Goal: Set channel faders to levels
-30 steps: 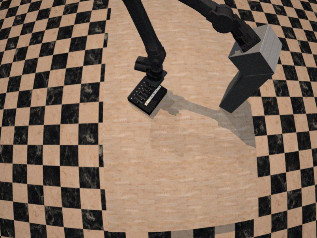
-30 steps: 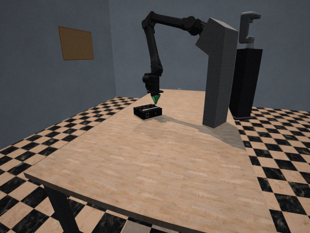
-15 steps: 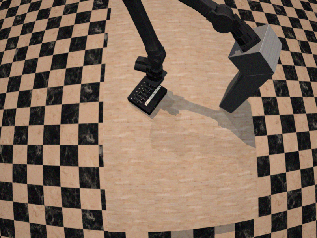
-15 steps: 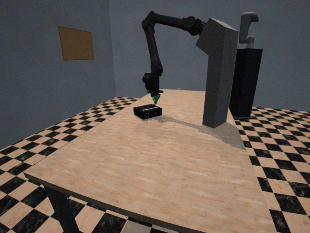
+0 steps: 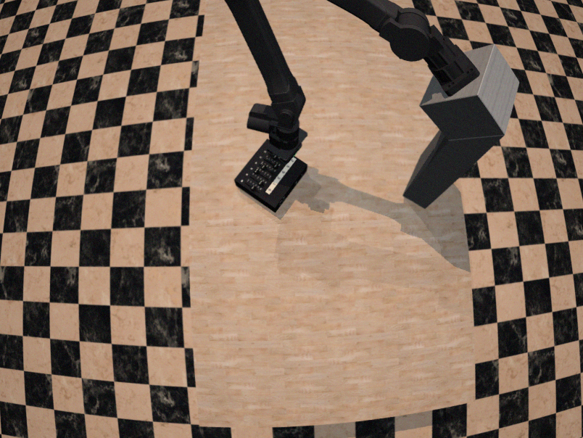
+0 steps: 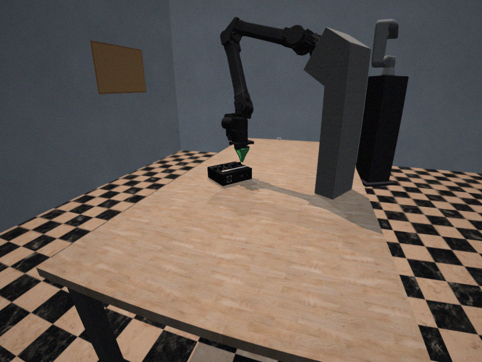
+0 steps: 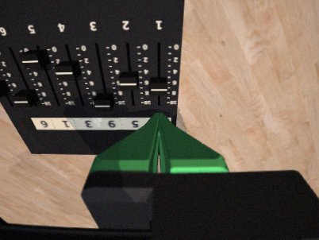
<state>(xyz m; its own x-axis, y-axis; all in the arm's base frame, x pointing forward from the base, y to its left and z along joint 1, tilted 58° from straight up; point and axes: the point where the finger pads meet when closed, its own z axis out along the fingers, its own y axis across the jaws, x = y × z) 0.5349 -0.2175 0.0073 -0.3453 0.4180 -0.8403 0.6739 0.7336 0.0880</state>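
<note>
My gripper is now 3 cm short of the channel 2 fader cap, 1 cm to the left of it and 2 cm above it. Also, from my hand: channel 3 fader cap: 4 cm ahead, 1 cm to the left, 2 cm below; then channel 4 fader cap: 8 cm ahead, 2 cm below; then channel 5 fader cap: 10 cm ahead, 2 cm below.
</note>
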